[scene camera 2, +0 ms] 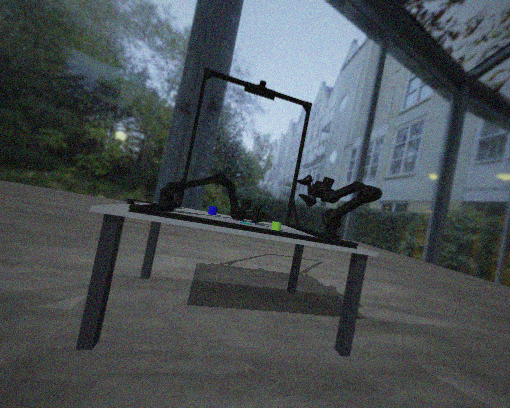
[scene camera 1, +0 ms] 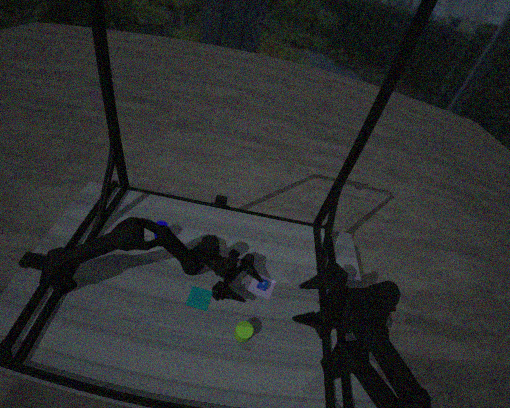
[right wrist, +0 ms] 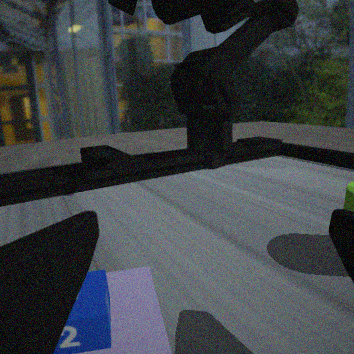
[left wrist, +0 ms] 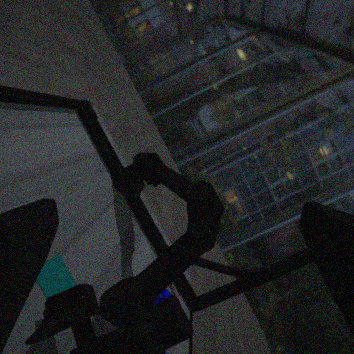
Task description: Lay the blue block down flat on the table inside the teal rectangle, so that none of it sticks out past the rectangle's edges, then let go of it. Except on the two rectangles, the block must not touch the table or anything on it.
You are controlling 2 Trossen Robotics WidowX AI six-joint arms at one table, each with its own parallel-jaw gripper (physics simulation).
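The blue block lies on the lilac rectangle. In the right wrist view a white 2 shows on it, and the picture-left finger hides its left part. The teal rectangle lies on the table to the picture-left of the lilac one, with no block on it. My right gripper is open and empty, low by the lilac rectangle; one fingertip overlaps the block's edge in scene camera 1. My left gripper is open and empty, raised at the picture-right.
A green cylinder stands in front of the right gripper in scene camera 1. A larger blue cylinder stands partly behind the right arm. That arm hides part of the table. A black frame rises around the table.
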